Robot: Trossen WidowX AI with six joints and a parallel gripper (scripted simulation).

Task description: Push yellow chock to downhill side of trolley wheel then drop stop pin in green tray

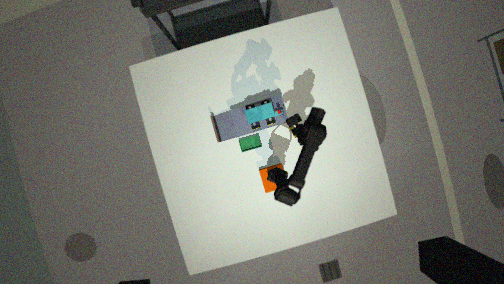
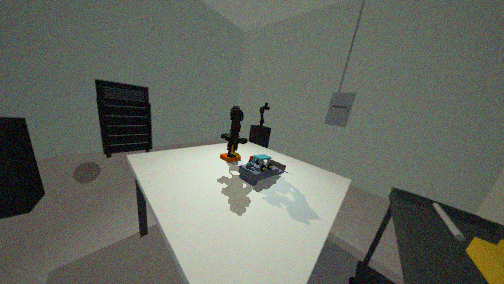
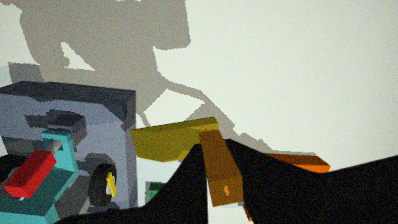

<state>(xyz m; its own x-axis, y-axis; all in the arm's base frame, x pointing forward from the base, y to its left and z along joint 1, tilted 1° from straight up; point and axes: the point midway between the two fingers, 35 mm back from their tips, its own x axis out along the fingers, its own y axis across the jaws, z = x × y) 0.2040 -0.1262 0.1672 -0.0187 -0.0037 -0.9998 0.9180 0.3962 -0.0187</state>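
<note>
The yellow chock lies 20 mm ahead of my gripper tip, 10 mm to the left of it and 10 mm below it. Also, from my gripper tip: red-headed stop pin (130 mm ahead, 60 mm to the left, 40 mm below); then grey ramp (170 mm to the left, 130 mm below, 130 mm ahead); then teal trolley (160 mm to the left, 140 mm ahead, 60 mm below).
</note>
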